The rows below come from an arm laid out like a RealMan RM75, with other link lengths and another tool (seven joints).
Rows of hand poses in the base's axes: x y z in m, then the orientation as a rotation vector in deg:
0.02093, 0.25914, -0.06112, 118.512, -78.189, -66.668
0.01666, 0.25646, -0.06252, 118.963, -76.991, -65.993
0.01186, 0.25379, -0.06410, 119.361, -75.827, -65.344
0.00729, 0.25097, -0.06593, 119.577, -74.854, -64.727
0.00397, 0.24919, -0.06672, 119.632, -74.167, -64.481
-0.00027, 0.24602, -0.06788, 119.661, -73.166, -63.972
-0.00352, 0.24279, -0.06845, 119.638, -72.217, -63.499
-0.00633, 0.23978, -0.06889, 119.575, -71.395, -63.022
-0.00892, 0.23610, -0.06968, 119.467, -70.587, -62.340
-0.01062, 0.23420, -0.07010, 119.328, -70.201, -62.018
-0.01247, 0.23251, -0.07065, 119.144, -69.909, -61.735
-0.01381, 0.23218, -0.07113, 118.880, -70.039, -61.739
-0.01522, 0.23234, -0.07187, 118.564, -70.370, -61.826
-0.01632, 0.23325, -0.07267, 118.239, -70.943, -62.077
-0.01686, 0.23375, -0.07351, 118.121, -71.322, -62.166
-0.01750, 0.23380, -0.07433, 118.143, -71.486, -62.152
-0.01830, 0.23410, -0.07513, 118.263, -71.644, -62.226
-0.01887, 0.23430, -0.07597, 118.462, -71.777, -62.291
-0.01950, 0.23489, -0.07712, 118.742, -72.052, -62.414
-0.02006, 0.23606, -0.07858, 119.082, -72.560, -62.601
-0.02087, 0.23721, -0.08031, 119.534, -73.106, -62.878
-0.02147, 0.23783, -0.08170, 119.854, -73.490, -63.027
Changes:
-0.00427, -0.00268, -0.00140, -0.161, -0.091, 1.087
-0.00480, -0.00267, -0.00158, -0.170, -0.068, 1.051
-0.00457, -0.00282, -0.00183, -0.258, -0.017, 0.894
-0.00332, -0.00178, -0.00079, -0.127, 0.116, 0.568
-0.00424, -0.00317, -0.00116, -0.307, 0.140, 0.871
-0.00325, -0.00323, -0.00057, -0.314, 0.164, 0.821
-0.00281, -0.00301, -0.00044, -0.339, 0.140, 0.731
-0.00259, -0.00368, -0.00079, -0.488, 0.078, 0.783
-0.00170, -0.00190, -0.00042, -0.290, 0.089, 0.368
-0.00185, -0.00169, -0.00055, -0.296, 0.098, 0.286
-0.00134, -0.00033, -0.00048, -0.178, 0.110, -0.112
-0.00141, 0.00016, -0.00074, -0.163, 0.102, -0.286
-0.00110, 0.00091, -0.00080, -0.069, 0.085, -0.512
-0.00054, 0.00050, -0.00084, -0.024, -0.032, -0.307
-0.00064, 0.00005, -0.00082, 0.008, -0.078, -0.111
-0.00080, 0.00030, -0.00080, 0.127, -0.099, -0.127
-0.00057, 0.00020, -0.00084, 0.175, -0.141, -0.101
-0.00063, 0.00059, -0.00115, 0.267, -0.217, -0.215
-0.00056, 0.00117, -0.00146, 0.349, -0.312, -0.396
-0.00081, 0.00115, -0.00173, 0.480, -0.357, -0.442
-0.00060, 0.00062, -0.00139, 0.312, -0.270, -0.296

